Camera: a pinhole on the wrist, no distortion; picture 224 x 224 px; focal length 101.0 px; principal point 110.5 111.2 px. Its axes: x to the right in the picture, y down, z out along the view. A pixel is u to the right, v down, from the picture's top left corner.
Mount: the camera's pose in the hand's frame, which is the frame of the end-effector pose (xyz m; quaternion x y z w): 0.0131 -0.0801 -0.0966 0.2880 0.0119 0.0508 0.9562
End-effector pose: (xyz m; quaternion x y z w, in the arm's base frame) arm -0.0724 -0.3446 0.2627 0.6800 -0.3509 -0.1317 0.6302
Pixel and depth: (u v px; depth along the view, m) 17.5 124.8 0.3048
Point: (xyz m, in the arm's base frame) -0.2902 -0.3275 -0.0651
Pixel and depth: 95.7 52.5 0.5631
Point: 0.0095 -0.5118 -0.4084
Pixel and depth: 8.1 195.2 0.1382
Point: -0.1925 -0.3265 0.1432
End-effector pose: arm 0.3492 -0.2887 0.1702 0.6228 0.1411 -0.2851 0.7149
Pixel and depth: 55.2 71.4 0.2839
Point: 0.0431 -0.3581 -0.0300
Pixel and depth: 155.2 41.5 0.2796
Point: 0.2564 -0.3812 -0.2262
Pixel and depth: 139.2 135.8 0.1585
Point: 0.3143 -0.3668 0.0402
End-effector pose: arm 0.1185 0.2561 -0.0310 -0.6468 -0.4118 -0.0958 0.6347
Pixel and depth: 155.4 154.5 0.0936
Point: 0.0913 0.2689 0.0741
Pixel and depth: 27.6 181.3 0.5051
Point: -0.4191 0.5376 -0.3015
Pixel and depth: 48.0 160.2 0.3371
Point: -0.2128 0.4014 -0.0906
